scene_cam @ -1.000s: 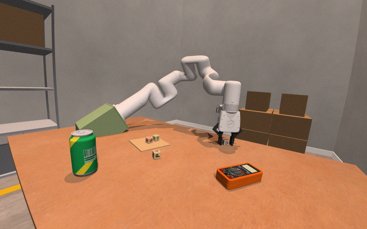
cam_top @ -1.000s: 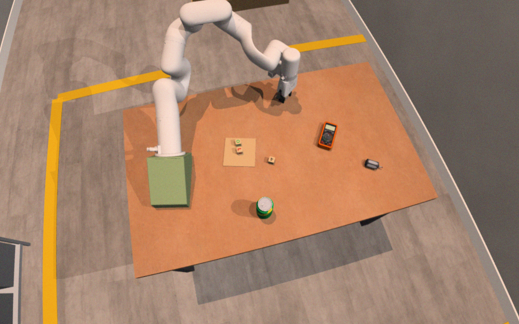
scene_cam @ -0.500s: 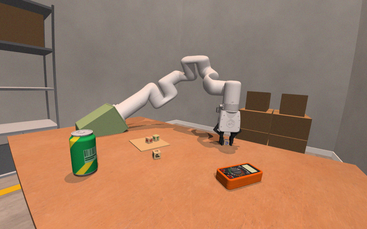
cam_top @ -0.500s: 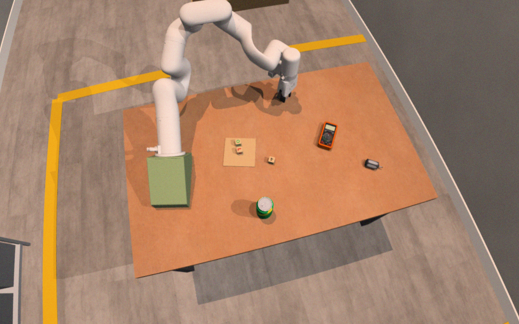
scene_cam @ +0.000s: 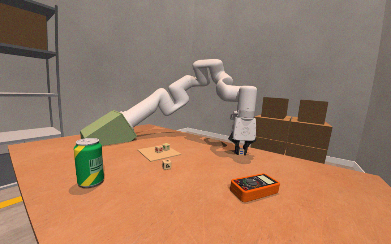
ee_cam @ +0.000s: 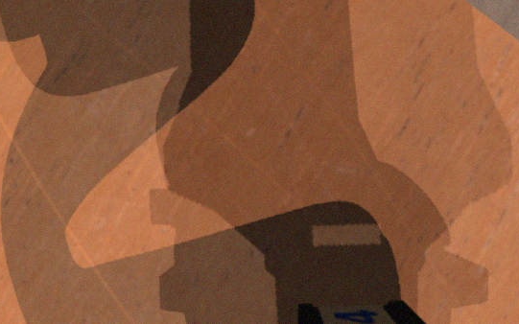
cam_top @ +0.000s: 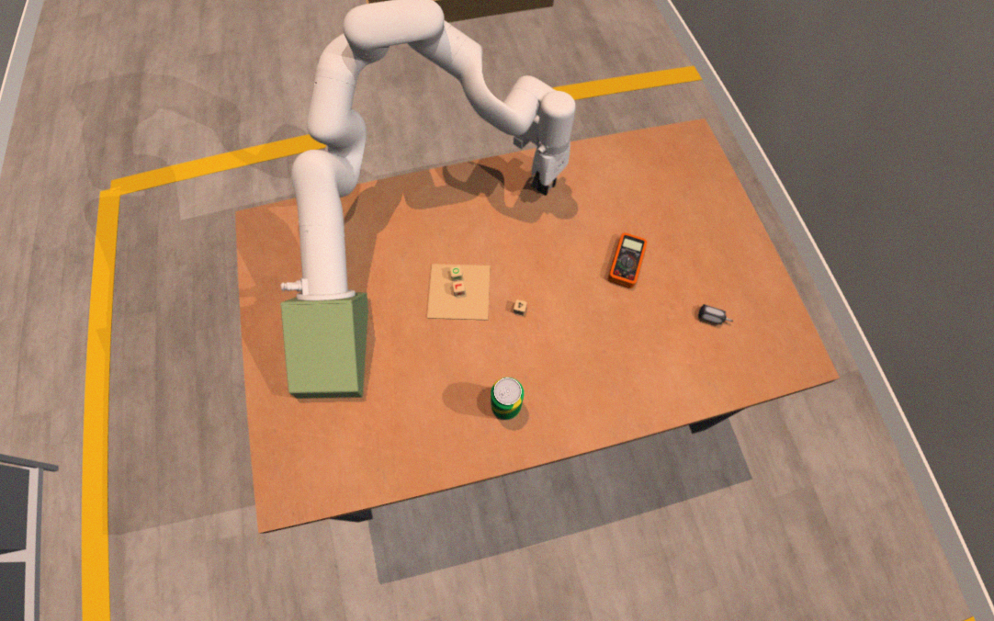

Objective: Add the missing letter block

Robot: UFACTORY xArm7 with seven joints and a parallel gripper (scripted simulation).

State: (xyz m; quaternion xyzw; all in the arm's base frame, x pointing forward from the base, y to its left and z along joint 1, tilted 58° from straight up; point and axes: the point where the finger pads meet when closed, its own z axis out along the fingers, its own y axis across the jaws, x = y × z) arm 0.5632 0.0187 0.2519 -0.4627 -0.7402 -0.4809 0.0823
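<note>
The tan mat lies 280 mm behind my hand, 240 mm to the right of it and 20 mm below it. The rest, counted from my hand: can (530 mm to the right, 240 mm behind, 40 mm above); then block marked p (320 mm to the right, 160 mm behind, 10 mm below); then small dark object (450 mm to the right, 280 mm ahead).
</note>
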